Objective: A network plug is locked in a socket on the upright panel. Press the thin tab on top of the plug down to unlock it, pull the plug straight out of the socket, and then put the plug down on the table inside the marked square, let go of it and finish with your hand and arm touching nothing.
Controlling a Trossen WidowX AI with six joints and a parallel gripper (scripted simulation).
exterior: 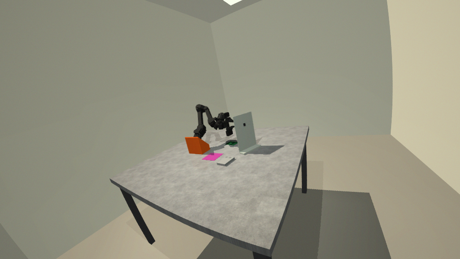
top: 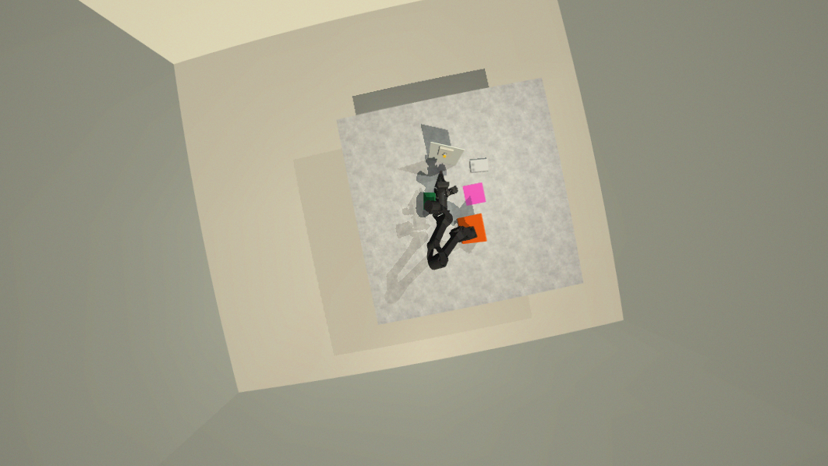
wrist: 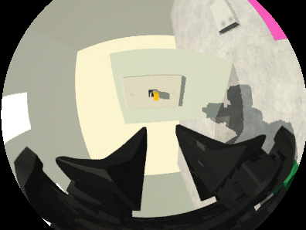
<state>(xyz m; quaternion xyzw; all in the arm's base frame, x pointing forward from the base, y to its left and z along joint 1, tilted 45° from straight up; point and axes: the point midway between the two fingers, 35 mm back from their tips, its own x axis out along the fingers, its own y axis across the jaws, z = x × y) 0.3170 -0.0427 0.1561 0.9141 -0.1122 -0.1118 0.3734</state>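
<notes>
My gripper tip is 80 mm short of the network plug and 50 mm to the left of it. The rest, counted from my gripper tip: pale upright panel: 100 mm ahead, 60 mm to the right, 70 mm below; then flat pink square: 150 mm behind, 180 mm to the right, 190 mm below.
</notes>
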